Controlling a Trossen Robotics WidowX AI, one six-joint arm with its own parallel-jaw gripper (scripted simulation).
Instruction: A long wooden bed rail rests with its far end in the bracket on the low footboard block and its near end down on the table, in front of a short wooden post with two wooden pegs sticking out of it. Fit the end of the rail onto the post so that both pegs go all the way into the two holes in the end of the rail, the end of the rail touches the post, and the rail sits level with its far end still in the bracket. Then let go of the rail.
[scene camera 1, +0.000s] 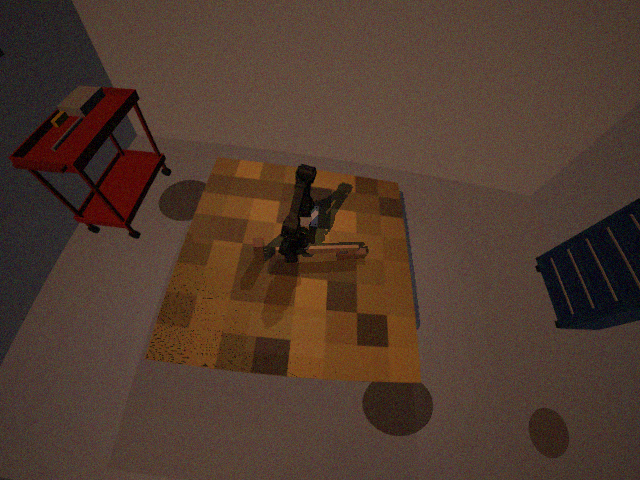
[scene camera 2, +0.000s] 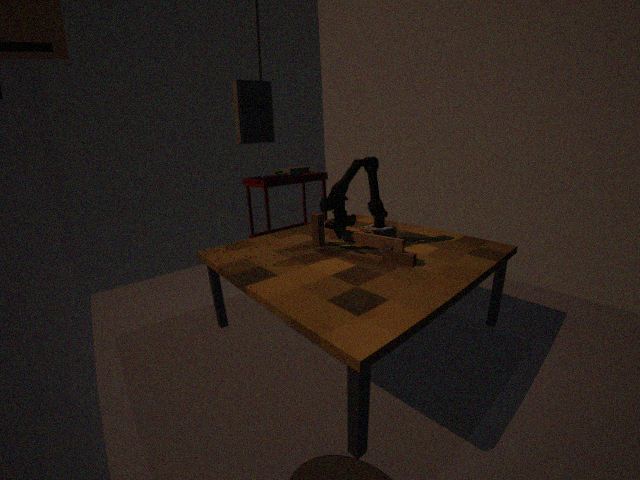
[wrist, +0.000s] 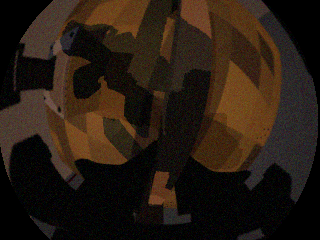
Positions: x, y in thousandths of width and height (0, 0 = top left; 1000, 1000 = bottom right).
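Note:
Gripper (wrist: 514, 602) visible. Wooden rail (scene camera 2: 582, 501) visible.

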